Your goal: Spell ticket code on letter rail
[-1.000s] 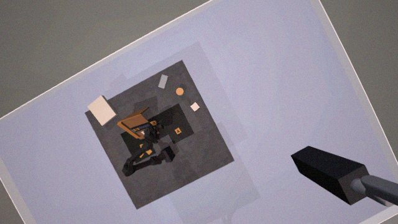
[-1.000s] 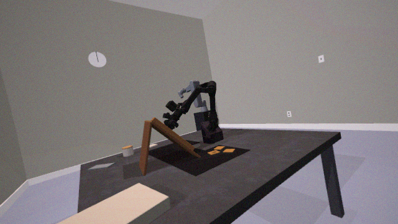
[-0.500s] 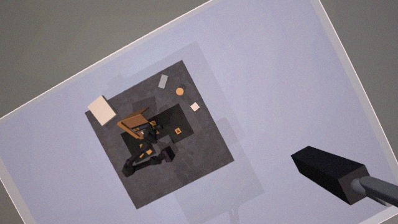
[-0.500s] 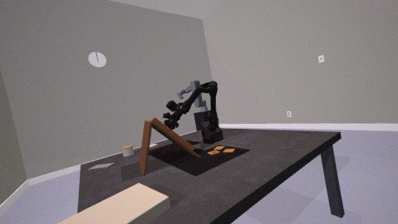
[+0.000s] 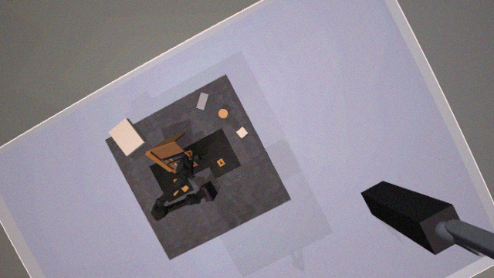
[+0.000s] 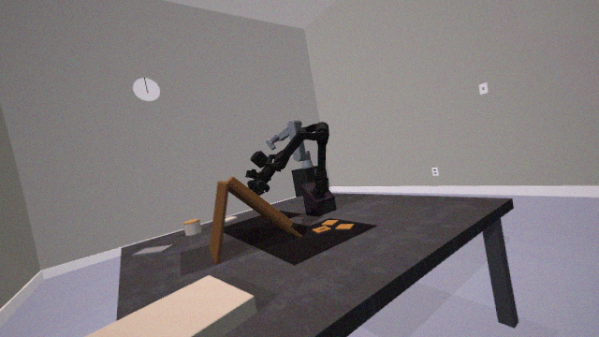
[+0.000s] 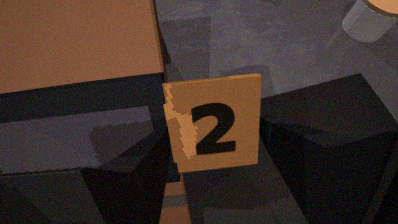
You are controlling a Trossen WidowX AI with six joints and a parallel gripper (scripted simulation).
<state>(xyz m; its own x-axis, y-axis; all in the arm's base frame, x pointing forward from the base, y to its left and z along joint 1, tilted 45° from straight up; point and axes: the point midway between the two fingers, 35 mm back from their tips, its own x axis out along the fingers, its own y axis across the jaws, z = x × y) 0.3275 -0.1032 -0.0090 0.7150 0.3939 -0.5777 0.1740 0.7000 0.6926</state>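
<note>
Now: gripper tip 150 mm to the right of the white ticket, 80 mm above it and 40 mm past it. Round my gripper tip: letter tile: right at my gripper tip; black mat: 150 mm below, 150 mm behind, 80 mm to the left; small white square: 460 mm to the right, 150 mm below, 50 mm behind.
</note>
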